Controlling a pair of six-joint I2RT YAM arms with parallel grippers.
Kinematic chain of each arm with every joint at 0, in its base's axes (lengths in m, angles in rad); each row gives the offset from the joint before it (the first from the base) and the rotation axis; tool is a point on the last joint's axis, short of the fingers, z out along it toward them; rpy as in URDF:
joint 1: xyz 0 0 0.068 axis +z
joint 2: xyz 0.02 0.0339 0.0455 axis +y
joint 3: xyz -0.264 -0.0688 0 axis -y
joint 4: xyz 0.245 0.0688 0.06 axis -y
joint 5: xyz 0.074 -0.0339 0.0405 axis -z
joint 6: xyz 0.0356 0 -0.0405 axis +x
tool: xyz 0 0 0 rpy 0 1.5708 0
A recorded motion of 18 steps. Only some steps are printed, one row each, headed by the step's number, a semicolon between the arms.
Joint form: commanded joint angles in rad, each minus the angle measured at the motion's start. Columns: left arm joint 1, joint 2, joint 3, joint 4, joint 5, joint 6; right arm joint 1, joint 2, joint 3, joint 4, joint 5, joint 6.
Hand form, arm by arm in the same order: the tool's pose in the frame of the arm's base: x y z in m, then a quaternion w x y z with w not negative. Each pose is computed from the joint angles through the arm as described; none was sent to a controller.
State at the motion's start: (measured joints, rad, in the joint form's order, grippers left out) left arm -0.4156 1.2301 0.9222 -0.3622 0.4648 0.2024; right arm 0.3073 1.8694 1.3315 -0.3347 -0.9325 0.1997
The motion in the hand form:
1: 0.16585 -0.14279 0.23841 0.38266 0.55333 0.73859 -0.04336; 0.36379 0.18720 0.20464 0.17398 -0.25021 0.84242 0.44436
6: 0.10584 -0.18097 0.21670 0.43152 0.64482 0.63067 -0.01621; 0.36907 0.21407 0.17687 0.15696 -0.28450 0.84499 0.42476
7: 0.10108 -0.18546 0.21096 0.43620 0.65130 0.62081 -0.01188; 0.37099 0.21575 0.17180 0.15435 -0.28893 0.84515 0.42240
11: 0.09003 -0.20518 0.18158 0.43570 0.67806 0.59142 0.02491; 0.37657 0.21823 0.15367 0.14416 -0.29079 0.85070 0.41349
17: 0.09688 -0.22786 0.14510 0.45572 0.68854 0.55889 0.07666; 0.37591 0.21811 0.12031 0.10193 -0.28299 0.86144 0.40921
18: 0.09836 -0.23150 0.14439 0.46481 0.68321 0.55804 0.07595; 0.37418 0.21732 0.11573 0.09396 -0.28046 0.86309 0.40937
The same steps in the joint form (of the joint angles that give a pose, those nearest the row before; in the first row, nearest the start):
1: -0.2893 -0.1728 -0.2160 -0.0675 -0.4287 0.3635; 0.1037 0.0510 0.0352 -0.0503 0.1026 -0.0800
6: -0.6573 -0.2254 -0.3576 0.1104 -0.6502 0.4050; 0.1590 0.1582 0.0888 -0.0518 0.1425 -0.1367
7: -0.6916 -0.2116 -0.3775 0.1501 -0.6763 0.4096; 0.1606 0.1767 0.0980 -0.0548 0.1440 -0.1505
11: -0.7915 -0.0829 -0.4328 0.3098 -0.7837 0.4449; 0.1606 0.2320 0.1150 -0.0534 0.1563 -0.1705
17: -0.8101 0.1487 -0.4758 0.6212 -0.8713 0.5476; 0.1606 0.3088 0.1120 -0.0733 0.1487 -0.1874
18: -0.8100 0.1702 -0.4728 0.6609 -0.8759 0.5493; 0.1606 0.3149 0.1043 -0.0763 0.1456 -0.1874

